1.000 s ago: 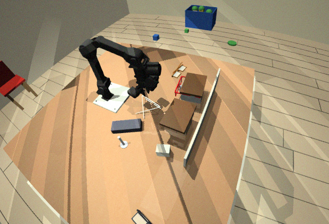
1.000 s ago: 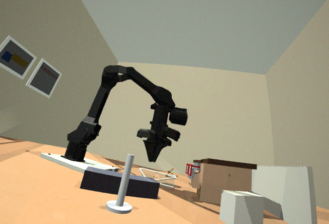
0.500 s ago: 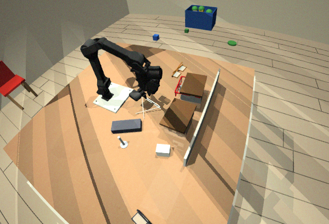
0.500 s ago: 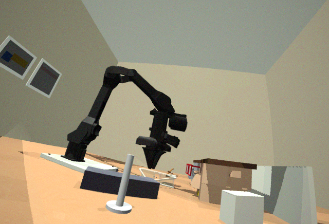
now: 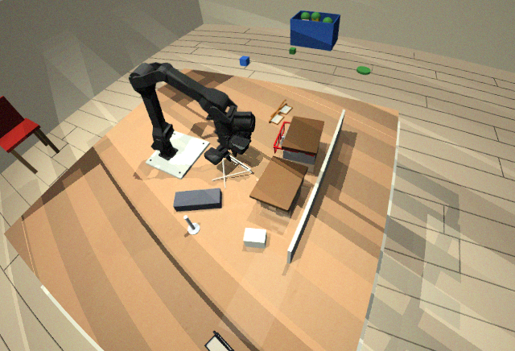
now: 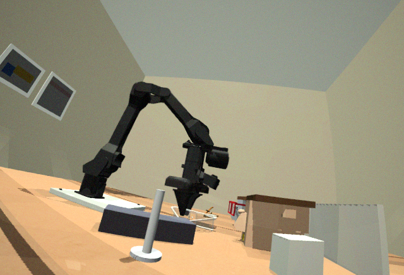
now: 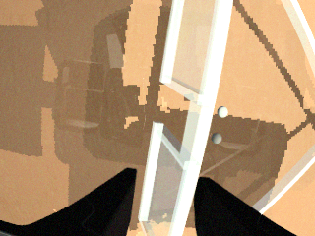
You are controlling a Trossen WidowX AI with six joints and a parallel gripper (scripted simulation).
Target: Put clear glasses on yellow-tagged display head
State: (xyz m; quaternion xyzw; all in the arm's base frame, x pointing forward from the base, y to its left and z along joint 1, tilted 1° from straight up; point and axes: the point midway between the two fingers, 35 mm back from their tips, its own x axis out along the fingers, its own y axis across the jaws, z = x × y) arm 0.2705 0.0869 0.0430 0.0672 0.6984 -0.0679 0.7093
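Right now the round white base is 40 mm ahead of my gripper tip and 290 mm to the right of it. Also, from my gripper tip: white block 230 mm ahead, 230 mm to the right; then dark case 10 mm behind, 200 mm to the right; then long white panel 330 mm ahead, 50 mm to the left, 30 mm above.
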